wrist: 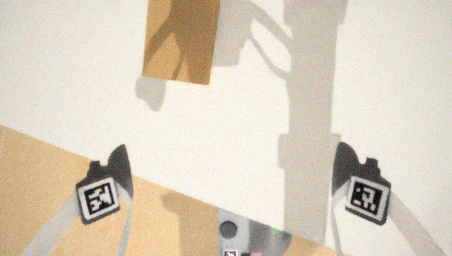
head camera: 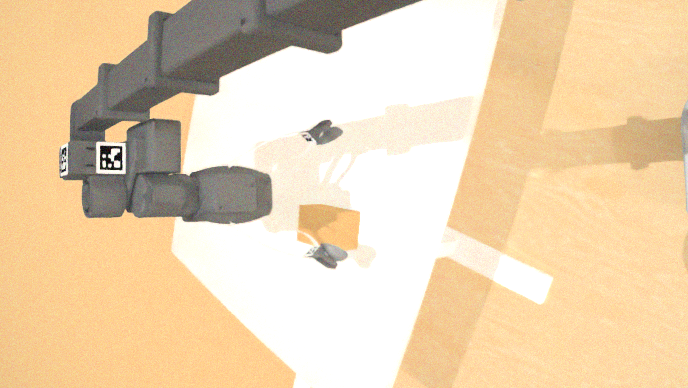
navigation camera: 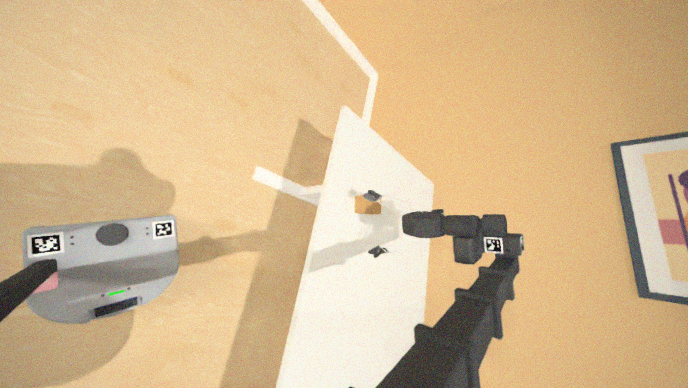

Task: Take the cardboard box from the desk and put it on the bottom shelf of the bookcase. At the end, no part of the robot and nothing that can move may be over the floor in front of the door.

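Where they show: gripper, fingertip midpoint: (head camera: 340,193) (navigation camera: 366,223); robot's base, link origin: (navigation camera: 113,233).
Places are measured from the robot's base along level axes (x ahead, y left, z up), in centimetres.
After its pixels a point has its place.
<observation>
The orange-brown cardboard box (head camera: 330,225) @(x 2.2, y -60.1, z 77.0 cm) (navigation camera: 367,205) @(x 2.7, y -59.8, z 77.0 cm) (wrist: 182,40) sits on the white desk (head camera: 400,200) @(x -1.1, y -50.3, z 72.0 cm) (navigation camera: 350,300) @(x -27.9, y -52.8, z 72.0 cm) (wrist: 400,75). My gripper (head camera: 327,194) @(x -2.2, y -52.4, z 82.1 cm) (navigation camera: 375,223) @(x -2.2, y -52.4, z 82.1 cm) (wrist: 231,162) @(x -2.2, y -52.4, z 82.1 cm) is open and points down over the desk, with its fingers wide apart and no object between them. In the head view one finger overlaps the lower edge of the box. In the wrist view the box is beyond the fingertips, at the top left of centre and cut off by the top edge. Gripper shadows fall on the box and desk. The bookcase and door do not show.
My telescoping arm (head camera: 210,45) @(x -8.8, y -26.4, z 116.7 cm) (navigation camera: 450,325) @(x -8.7, y -24.9, z 114.5 cm) extends above the desk. An orange wall stands behind the desk, with a framed picture (navigation camera: 627,200) @(x -3.3, y -125.4, z 139.3 cm) on it. My base (navigation camera: 110,265) @(x -9.7, y 1.0, z 16.0 cm) is on the wood floor on the desk's other side. A white desk foot (head camera: 522,280) (navigation camera: 270,180) sticks out onto the floor.
</observation>
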